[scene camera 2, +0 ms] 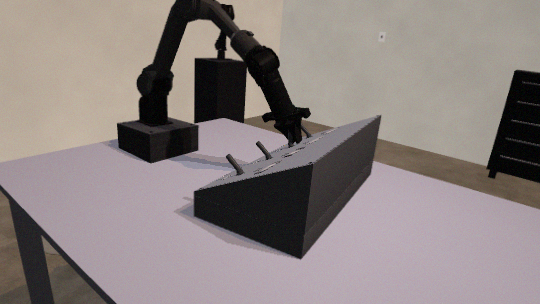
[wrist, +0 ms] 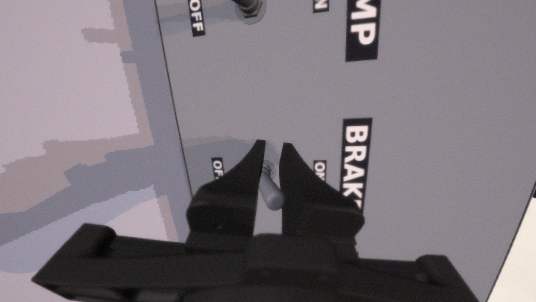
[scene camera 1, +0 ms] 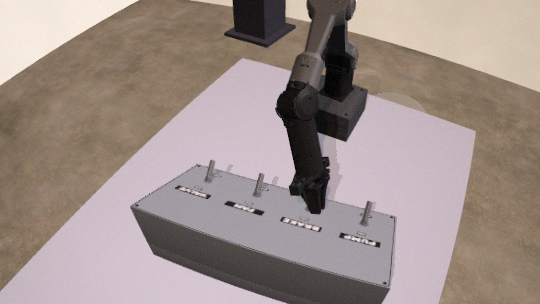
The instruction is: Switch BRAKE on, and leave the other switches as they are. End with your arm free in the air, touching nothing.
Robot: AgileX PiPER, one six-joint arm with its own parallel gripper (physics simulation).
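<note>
The grey sloped switch box (scene camera 1: pixel 215 220) (scene camera 2: pixel 340 185) (wrist: pixel 425 125) stands on the table. My gripper (scene camera 1: pixel 316 206) (scene camera 2: pixel 295 142) (wrist: pixel 272 152) is low over its BRAKE position, fingers nearly together around the BRAKE lever (wrist: pixel 271 192). In the wrist view the lever's tip lies slightly to the ON side of its base, against the right finger. The fingers hide the lever in scene camera 1. The PUMP lever (scene camera 1: pixel 368 213) (scene camera 2: pixel 306 131) (wrist: pixel 250 7), FAN lever (scene camera 1: pixel 259 185) (scene camera 2: pixel 263 150) and VALVE lever (scene camera 1: pixel 210 171) (scene camera 2: pixel 234 164) lean to the robot's side, the OFF side.
The FAN and PUMP levers stand up on either side of my gripper. The arm's base block (scene camera 1: pixel 336 112) (scene camera 2: pixel 157 140) sits on the table (scene camera 1: pixel 200 120) (scene camera 2: pixel 125 215) behind the box. A dark pedestal (scene camera 1: pixel 259 20) (scene camera 2: pixel 220 90) and a dark drawer cabinet (scene camera 2: pixel 520 125) stand beyond the table.
</note>
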